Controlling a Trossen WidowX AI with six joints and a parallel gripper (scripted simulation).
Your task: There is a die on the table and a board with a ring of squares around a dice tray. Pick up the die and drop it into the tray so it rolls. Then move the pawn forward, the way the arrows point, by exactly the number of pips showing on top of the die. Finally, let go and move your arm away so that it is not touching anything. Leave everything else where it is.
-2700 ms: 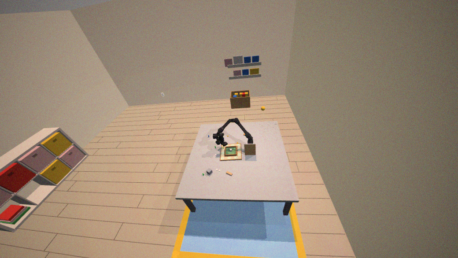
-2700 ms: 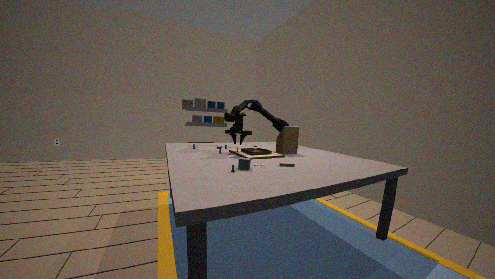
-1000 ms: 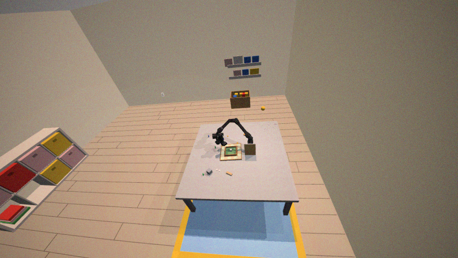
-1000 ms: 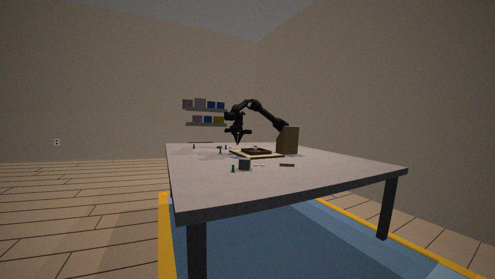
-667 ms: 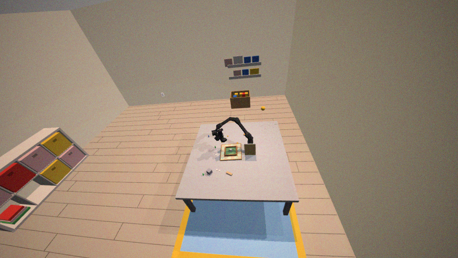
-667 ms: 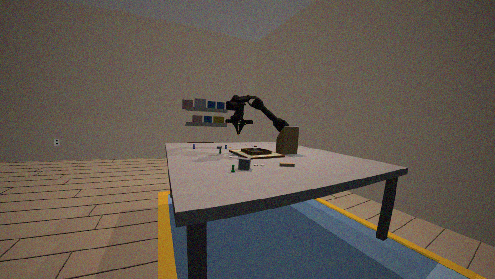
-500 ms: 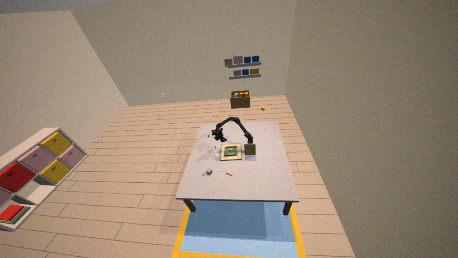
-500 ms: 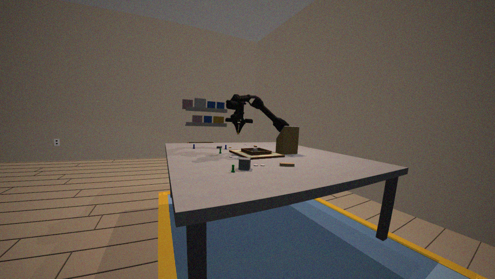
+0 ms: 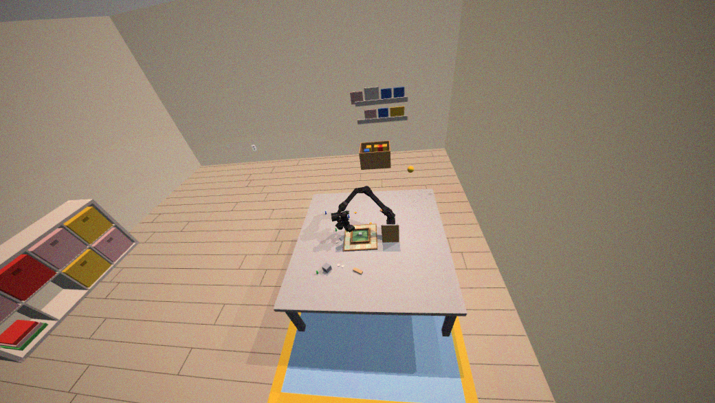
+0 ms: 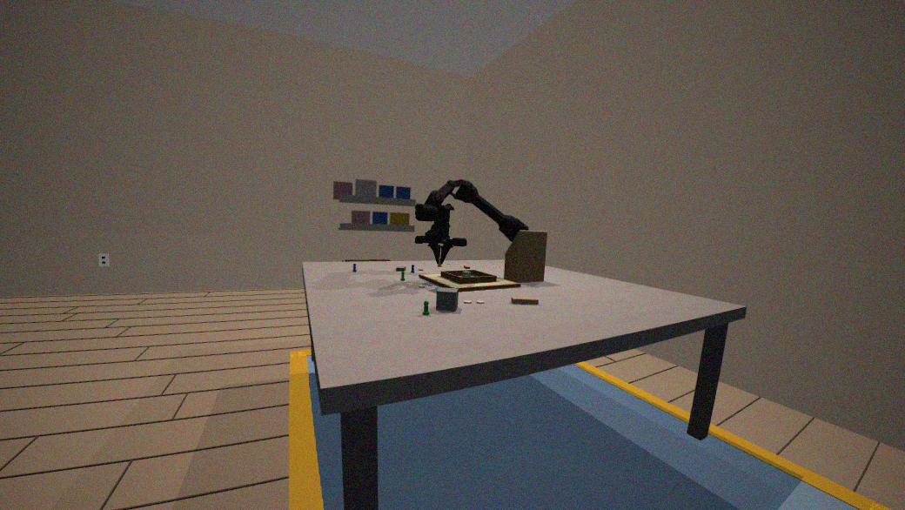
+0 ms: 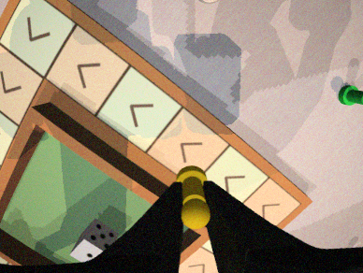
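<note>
Right now the yellow pawn is 10 mm above my gripper tip. Round my gripper tip: flat grey block (310 mm to the right, 60 mm below, 20 mm ahead); then white die (110 mm behind, 40 mm below, 10 mm to the left); then green dice tray (110 mm behind, 60 mm below, 30 mm to the left).
</note>
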